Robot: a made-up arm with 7 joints.
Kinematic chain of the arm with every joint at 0, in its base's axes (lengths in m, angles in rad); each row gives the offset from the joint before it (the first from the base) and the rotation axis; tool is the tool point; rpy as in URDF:
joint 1: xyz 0 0 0.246 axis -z
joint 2: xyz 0 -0.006 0.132 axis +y
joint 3: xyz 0 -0.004 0.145 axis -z
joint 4: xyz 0 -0.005 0.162 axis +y
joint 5: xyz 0 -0.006 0.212 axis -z
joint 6: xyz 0 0 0.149 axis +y
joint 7: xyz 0 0 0.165 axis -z
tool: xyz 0 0 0 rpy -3.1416 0 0
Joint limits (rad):
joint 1: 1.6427..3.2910
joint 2: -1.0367..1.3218
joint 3: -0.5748..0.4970
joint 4: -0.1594..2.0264
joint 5: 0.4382..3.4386
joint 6: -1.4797..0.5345
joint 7: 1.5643..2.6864
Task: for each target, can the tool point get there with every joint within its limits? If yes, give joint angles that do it. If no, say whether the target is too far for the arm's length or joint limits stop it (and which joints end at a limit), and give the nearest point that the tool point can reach.
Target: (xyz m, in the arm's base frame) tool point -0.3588 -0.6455 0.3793
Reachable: yes | joints 2.1448 1.0112 0.0372 0.8422 1.8106 -0.5569 2.5200
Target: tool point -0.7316 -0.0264 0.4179
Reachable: yes | joints 3.0621 0.9523 0.2508 0.9839 1.0778 -0.6426 2.5159
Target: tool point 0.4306 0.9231 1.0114
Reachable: no: too far | nearest point 0.2992 0.6413 0.8181 | short by 0.366 m
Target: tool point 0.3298 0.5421 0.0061
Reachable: no: joint limits stop it (at a limit: joint 1, joint 2, joint 3, joint 4, joint 6) | nearest point -0.0740 0.2906 0.0564 | short by 0.478 m
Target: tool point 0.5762 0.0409 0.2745
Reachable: no: joint limits stop it (at a limit: joint 2, joint 4, joint 5, joint 6) | nearest point 0.6711 0.0476 0.5264 | short by 0.269 m
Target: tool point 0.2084 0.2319 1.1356
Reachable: yes | joints 2.1258 -0.3881 -0.4773 0.0439 1.7138 -0.4257 2.2729
